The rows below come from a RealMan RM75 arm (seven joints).
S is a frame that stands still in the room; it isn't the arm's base.
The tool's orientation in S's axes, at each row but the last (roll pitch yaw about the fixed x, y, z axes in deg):
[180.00, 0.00, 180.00]
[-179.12, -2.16, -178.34]
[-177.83, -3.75, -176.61]
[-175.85, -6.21, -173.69]
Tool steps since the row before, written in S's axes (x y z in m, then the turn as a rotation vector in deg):
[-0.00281, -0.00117, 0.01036, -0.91, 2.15, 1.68]
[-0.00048, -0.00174, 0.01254, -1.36, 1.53, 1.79]
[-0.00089, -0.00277, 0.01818, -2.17, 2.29, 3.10]
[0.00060, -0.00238, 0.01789, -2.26, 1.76, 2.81]
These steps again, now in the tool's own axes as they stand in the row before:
[0.00281, -0.00117, -0.01036, 0.91, 2.15, -1.68]
[0.00100, -0.00192, -0.01248, 1.38, 1.54, -1.76]
[0.00224, -0.00339, -0.01796, 2.23, 2.30, -3.05]
[0.00160, -0.00371, -0.01760, 2.34, 1.81, -2.71]

